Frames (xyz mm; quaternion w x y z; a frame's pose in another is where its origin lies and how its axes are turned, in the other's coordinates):
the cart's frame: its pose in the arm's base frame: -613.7 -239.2 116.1 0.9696 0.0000 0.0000 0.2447
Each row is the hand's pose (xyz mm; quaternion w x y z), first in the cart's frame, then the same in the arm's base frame.
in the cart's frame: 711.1 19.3 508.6 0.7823 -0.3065 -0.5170 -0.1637
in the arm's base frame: 3.1 115.2 624.7 0.7986 -0.1707 -0.5763 0.0327
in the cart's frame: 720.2 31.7 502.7 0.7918 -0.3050 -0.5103 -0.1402
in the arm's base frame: 5.2 130.5 618.8 0.8020 -0.1709 -0.5694 0.0578
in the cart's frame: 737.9 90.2 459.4 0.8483 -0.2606 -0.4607 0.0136
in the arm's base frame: -7.0 190.3 575.5 0.8192 -0.1399 -0.5105 0.2208
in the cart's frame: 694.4 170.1 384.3 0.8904 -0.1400 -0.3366 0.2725
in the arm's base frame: -83.2 240.0 500.4 0.7967 -0.0534 -0.3606 0.4821
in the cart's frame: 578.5 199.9 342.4 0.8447 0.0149 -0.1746 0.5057
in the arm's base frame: -199.3 211.3 458.5 0.6953 0.0572 -0.1656 0.6970
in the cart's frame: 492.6 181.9 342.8 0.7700 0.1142 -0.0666 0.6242
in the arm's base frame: -266.4 154.7 458.9 0.5938 0.1270 -0.0366 0.7936
